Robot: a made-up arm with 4 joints. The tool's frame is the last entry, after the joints. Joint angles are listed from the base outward. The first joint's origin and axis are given. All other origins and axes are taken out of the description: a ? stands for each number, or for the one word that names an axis. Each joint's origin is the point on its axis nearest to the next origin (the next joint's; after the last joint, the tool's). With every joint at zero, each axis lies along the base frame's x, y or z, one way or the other. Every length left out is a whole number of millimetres.
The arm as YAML. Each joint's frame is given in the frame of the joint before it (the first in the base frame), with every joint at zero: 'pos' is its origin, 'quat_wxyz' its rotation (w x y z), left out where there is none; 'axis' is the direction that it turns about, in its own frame. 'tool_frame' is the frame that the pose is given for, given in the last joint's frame.
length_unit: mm
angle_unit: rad
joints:
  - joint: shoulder
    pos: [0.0, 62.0, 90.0]
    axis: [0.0, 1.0, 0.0]
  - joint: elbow
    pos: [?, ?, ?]
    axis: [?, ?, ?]
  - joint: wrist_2
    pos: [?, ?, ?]
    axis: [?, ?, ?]
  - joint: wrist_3
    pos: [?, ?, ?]
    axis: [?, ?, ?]
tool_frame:
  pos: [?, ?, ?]
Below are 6 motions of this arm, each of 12 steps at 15 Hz.
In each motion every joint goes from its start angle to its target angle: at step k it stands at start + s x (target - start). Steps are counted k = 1, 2, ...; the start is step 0. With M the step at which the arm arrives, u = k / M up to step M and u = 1 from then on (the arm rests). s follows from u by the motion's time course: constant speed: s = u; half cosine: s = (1 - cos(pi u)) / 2; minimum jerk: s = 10 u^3 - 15 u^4 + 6 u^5.
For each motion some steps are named. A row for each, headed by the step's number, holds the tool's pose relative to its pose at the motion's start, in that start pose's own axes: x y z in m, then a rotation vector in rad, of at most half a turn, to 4 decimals.
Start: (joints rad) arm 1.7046 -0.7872 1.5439 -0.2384
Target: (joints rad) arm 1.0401 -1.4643 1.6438 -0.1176
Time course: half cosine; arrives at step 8
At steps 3, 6, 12:
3: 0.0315 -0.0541 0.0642 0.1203 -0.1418 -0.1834
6: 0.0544 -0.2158 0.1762 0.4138 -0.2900 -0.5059
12: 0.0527 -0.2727 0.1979 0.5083 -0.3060 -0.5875

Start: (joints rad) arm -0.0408 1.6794 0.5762 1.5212
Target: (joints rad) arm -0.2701 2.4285 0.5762 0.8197
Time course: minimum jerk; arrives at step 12
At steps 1, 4, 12:
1: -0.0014 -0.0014 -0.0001 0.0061 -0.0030 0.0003
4: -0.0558 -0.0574 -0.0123 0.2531 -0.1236 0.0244
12: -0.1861 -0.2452 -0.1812 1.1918 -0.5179 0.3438

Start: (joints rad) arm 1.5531 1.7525 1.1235 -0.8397
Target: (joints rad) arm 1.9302 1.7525 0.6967 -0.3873
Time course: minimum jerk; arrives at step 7
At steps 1, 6, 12:
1: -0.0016 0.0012 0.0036 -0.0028 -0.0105 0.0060
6: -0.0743 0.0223 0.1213 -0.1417 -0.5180 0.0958
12: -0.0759 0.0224 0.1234 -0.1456 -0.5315 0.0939

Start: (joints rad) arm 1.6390 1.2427 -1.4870 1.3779
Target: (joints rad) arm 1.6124 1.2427 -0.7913 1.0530
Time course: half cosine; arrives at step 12
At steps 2, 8, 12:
2: 0.0090 -0.0033 0.0004 0.0234 0.0091 0.0451
8: 0.1072 -0.0122 -0.0023 0.2562 0.1538 0.4934
12: 0.1432 -0.0030 -0.0064 0.3353 0.2301 0.6511

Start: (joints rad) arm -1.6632 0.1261 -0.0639 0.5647
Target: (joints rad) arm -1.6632 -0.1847 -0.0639 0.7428
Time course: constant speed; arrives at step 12
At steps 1, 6, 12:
1: -0.0007 0.0110 -0.0071 -0.0407 -0.0009 0.0014
6: -0.0044 0.0629 -0.0472 -0.2441 -0.0057 0.0082
12: -0.0090 0.1170 -0.1051 -0.4883 -0.0121 0.0158

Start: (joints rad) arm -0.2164 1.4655 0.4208 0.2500
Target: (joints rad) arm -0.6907 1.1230 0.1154 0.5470
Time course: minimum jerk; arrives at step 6
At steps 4, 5, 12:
4: -0.1896 0.1028 -0.1914 -0.5960 -0.4060 0.1367
5: -0.2277 0.1058 -0.2441 -0.7145 -0.5163 0.1601
12: -0.2350 0.1055 -0.2551 -0.7378 -0.5397 0.1644

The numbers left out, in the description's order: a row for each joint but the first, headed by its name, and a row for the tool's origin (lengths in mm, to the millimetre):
elbow: xyz 74.0 0.0 53.0, axis 1.0 0.0 0.0
wrist_2: xyz 0.0 370.0 -62.0, axis 0.0 1.0 0.0
wrist_3: xyz -22.0 0.0 193.0, axis -1.0 0.0 0.0
tool: xyz 0.0 15.0 78.0

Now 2 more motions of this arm.
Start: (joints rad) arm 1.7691 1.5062 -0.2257 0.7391
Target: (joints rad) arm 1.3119 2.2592 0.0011 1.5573
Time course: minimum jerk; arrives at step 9
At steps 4, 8, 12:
4: -0.0323 -0.1203 0.0495 0.0019 -0.0330 0.1587
8: -0.0431 -0.3035 0.0452 -0.0122 -0.1747 0.4545
12: -0.0428 -0.3068 0.0442 -0.0125 -0.1788 0.4605

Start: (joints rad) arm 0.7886 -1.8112 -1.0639 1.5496
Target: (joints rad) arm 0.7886 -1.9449 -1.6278 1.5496
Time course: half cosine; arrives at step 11
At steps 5, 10, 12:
5: -0.0648 0.0229 -0.0033 -0.0216 -0.0584 -0.2406
10: -0.1415 0.0660 -0.0173 -0.0303 -0.1408 -0.5488
12: -0.1441 0.0678 -0.0180 -0.0302 -0.1440 -0.5601

